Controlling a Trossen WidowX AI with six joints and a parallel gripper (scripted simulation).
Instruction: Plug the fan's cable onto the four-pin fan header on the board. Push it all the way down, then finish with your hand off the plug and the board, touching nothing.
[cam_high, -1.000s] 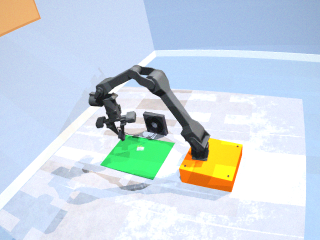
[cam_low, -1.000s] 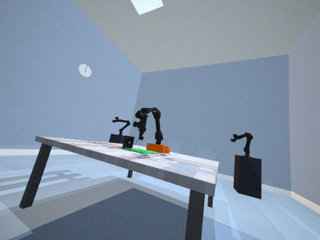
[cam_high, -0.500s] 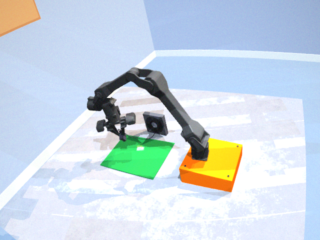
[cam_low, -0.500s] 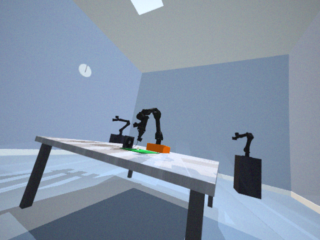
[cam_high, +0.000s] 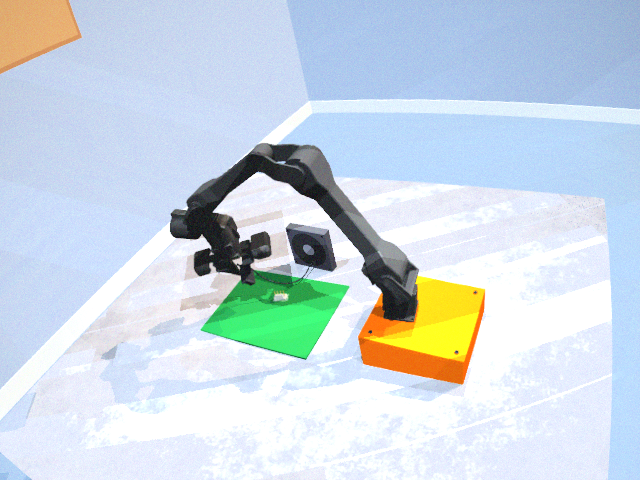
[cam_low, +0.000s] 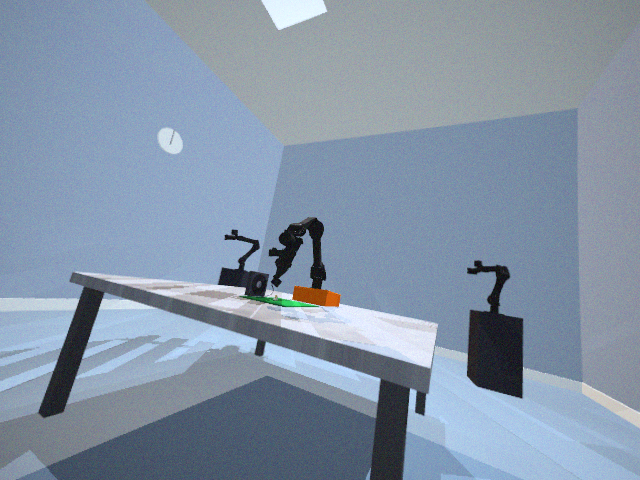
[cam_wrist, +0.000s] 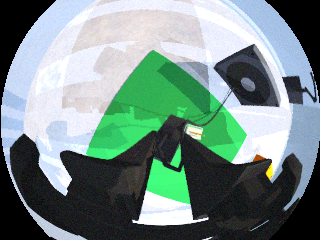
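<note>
My gripper tip is 11 cm above the green board, 6 cm past it and 2 cm to the right of it. Round my gripper tip: black plug (1 cm below, 1 cm behind); dark square fan (15 cm to the right, 11 cm behind, 4 cm below).
</note>
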